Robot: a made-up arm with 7 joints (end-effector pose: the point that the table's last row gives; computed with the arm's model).
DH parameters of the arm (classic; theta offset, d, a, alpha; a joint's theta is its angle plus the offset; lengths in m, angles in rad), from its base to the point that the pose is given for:
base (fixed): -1.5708 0.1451 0 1.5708
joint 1: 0 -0.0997 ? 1.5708
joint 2: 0 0.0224 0.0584 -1.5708
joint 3: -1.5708 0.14 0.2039 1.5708
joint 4: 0 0.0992 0.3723 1.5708
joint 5: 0 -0.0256 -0.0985 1.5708
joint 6: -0.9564 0 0.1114 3.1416
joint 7: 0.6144 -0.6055 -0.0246 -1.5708
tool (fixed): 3.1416 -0.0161 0 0
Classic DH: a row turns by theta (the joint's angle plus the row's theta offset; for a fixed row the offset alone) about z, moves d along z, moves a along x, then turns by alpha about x.
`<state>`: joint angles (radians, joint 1 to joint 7).
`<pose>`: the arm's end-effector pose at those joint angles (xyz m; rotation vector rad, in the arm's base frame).
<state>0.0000 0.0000 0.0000 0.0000 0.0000 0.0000 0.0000</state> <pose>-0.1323 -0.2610 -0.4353 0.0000 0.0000 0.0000</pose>
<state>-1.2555 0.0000 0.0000 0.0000 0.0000 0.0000 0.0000</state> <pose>-0.1323 0.4709 -0.2830 1.2555 0.0000 0.0000</pose>
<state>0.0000 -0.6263 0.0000 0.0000 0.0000 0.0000 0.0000</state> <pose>0.2427 -0.2898 -0.4353 0.0000 0.0000 0.6263</pose>
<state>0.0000 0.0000 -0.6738 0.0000 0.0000 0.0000 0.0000</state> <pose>-0.1323 0.1978 -0.6293 0.6738 0.0000 0.0000</pose>
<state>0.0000 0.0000 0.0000 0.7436 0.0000 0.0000 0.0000</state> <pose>-0.3478 -0.2610 -0.2795 0.0000 0.7436 0.0000</pose>
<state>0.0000 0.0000 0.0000 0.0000 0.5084 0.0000 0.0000</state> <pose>-0.1323 -0.1933 -0.7324 0.5084 0.0000 0.0000</pose>
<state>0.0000 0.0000 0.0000 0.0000 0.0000 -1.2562 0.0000</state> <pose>-0.1628 -0.2610 -0.3167 0.0000 1.2562 0.0000</pose>
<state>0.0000 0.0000 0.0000 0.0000 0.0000 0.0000 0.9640</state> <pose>-0.1561 -0.2610 -0.4486 0.0000 0.9640 0.0000</pose>
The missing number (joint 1, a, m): -0.3037
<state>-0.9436 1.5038 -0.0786 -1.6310 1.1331 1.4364 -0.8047</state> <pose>-0.0802 -0.1474 -0.3353 0.8619 2.3103 0.9368</pose>
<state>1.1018 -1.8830 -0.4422 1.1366 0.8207 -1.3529 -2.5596</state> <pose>0.6205 -0.6935 0.2038 -0.6007 1.1246 0.5309</pose>
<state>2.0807 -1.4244 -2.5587 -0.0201 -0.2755 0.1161 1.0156</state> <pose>-0.5061 -0.0202 -0.0141 0.5645 1.9878 -0.7636</pose>
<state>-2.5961 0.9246 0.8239 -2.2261 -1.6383 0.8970 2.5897</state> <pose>-0.2942 -0.1329 0.6498 0.8641 1.7896 -1.5617</pose>
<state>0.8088 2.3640 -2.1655 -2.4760 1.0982 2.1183 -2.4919</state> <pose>-0.4358 -0.1338 -0.4286 -1.0391 -2.8289 -0.7366</pose>
